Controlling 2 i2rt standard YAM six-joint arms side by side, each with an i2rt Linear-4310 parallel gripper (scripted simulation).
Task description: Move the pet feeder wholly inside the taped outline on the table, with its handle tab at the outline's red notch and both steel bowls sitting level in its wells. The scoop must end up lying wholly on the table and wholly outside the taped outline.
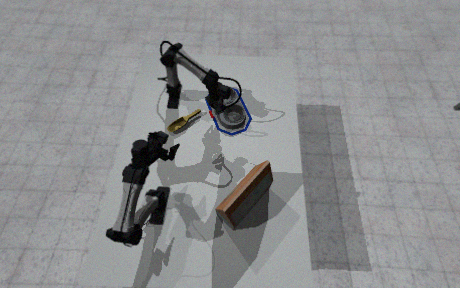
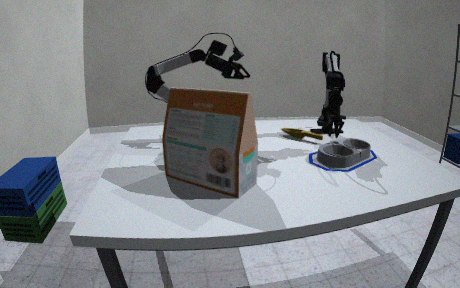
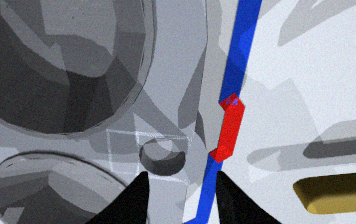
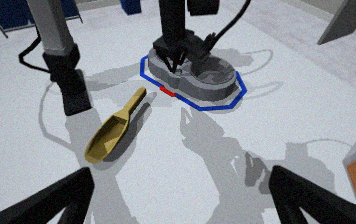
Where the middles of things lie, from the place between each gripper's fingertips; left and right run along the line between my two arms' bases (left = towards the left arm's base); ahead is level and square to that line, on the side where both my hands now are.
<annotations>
I see the grey pet feeder (image 2: 359, 155) 70 mm ahead of my left hand, 60 mm below it and 30 mm to the left of it. The rest, counted from my left hand: yellow scoop (image 4: 106, 138) (220 mm behind, 90 mm to the right, 60 mm below); food bag (image 2: 209, 139) (570 mm to the right, 160 mm ahead, 70 mm above).
Right now my right hand is 290 mm above the yellow scoop, 280 mm to the right of it and 20 mm past it. The rest, counted from my right hand: grey pet feeder 400 mm to the left, 300 mm below, 260 mm ahead; then food bag 360 mm ahead, 210 mm to the right, 160 mm below.
</annotations>
